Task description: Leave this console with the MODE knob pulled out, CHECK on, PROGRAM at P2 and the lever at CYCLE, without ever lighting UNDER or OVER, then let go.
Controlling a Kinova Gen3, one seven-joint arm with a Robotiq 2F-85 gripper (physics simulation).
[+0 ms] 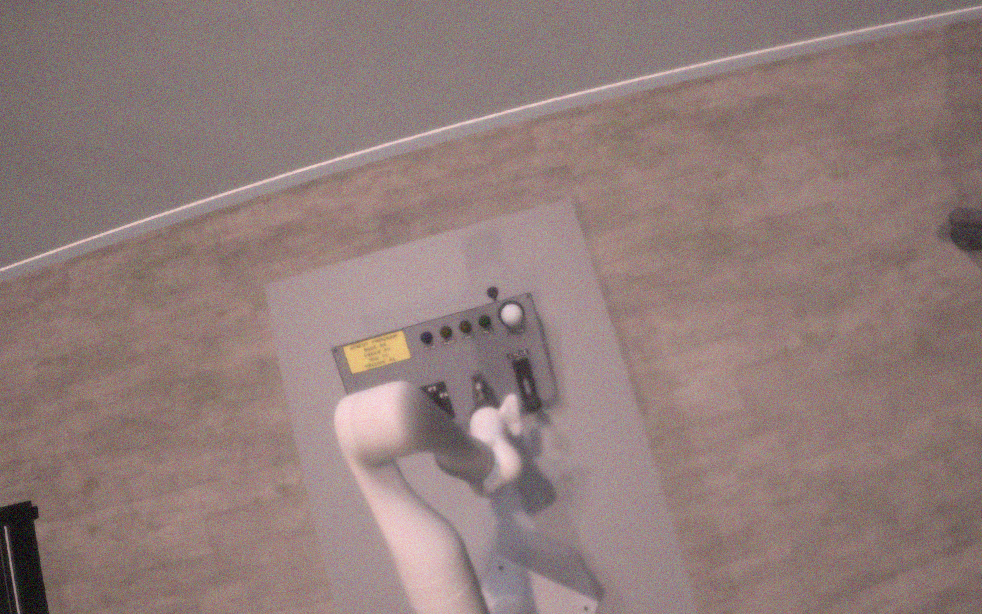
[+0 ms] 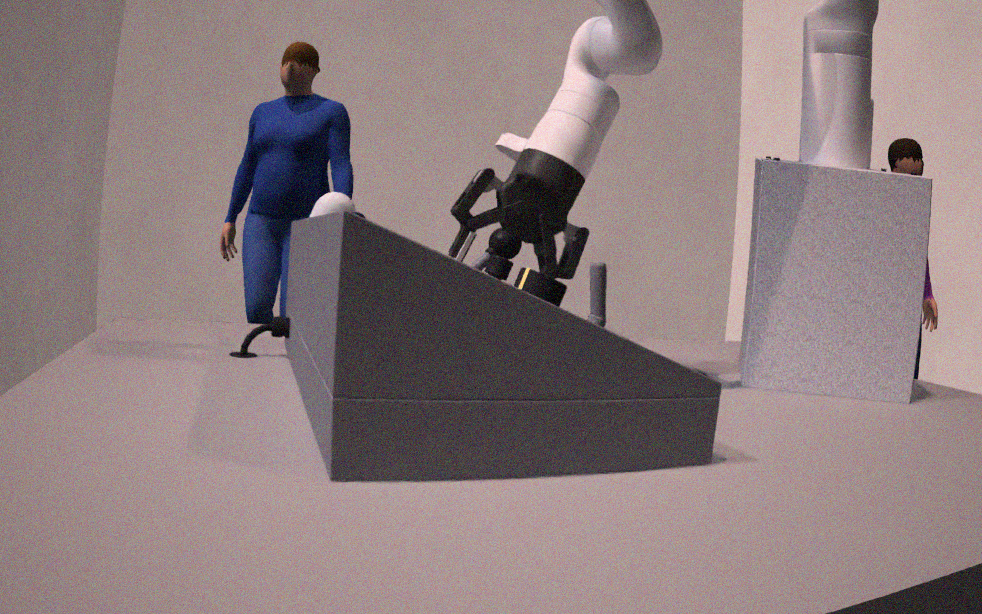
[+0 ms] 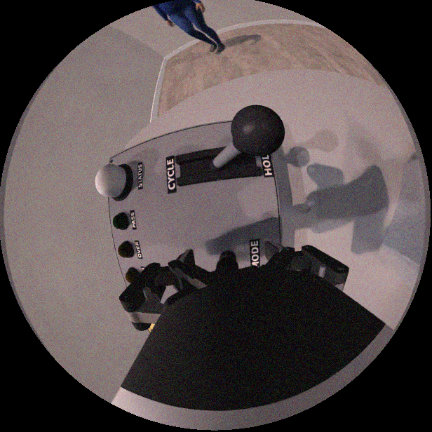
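The grey sloped console [image 1: 463,362] [image 2: 506,362] [image 3: 200,205] carries a lever [image 2: 504,244] [image 3: 257,130] with a black ball, leaning toward HOLD. The dark MODE knob [image 3: 227,261] stands between the fingertips of my gripper [image 2: 504,262] [image 3: 229,253], which is open around it. How far the knob is out cannot be told. The PASS lamp [image 1: 484,320] [image 3: 120,221] and OVER lamp [image 1: 464,326] [image 3: 126,249] look dark, as does the partly hidden lamp [image 3: 132,275] beside OVER. A black switch plate [image 1: 438,397] is partly behind the arm. CHECK and PROGRAM settings are not readable.
The white STATUS dome [image 1: 511,314] [image 2: 333,204] [image 3: 111,181] stands at the console's top corner. A black cylinder with a yellow line [image 2: 539,286] is near the right finger, and a grey post [image 2: 597,293] stands beyond. A yellow label [image 1: 376,351] is on the panel. A person [image 2: 299,159] stands behind.
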